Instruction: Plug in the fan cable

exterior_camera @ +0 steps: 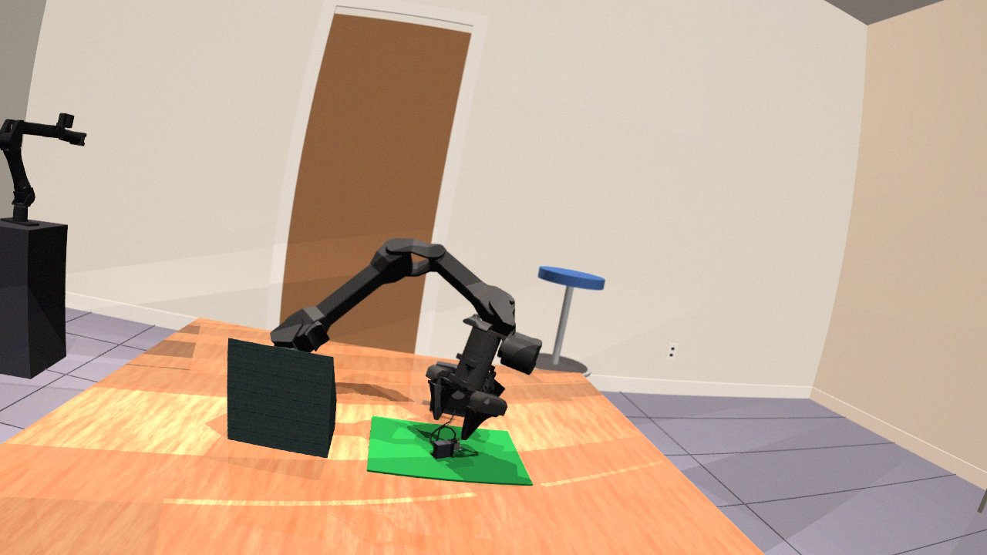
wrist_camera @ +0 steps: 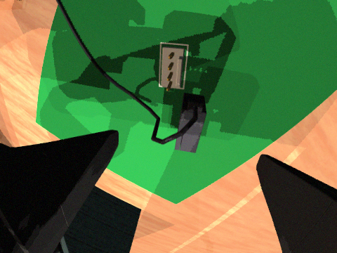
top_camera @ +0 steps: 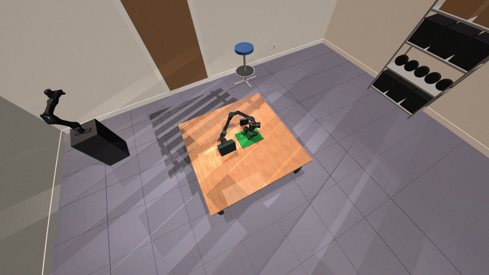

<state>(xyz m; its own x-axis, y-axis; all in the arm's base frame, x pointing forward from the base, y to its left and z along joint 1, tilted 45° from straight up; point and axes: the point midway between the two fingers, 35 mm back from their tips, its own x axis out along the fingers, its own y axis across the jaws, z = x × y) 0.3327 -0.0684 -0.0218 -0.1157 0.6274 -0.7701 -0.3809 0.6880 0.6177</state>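
Right now the dark fan plug is 4 cm below my gripper tip and 1 cm behind it. Also, from my gripper tip: four-pin header (6 cm below, 3 cm to the left, 2 cm ahead); green board (8 cm below, 3 cm to the left, 1 cm ahead); black fan (21 cm to the left, 7 cm ahead).
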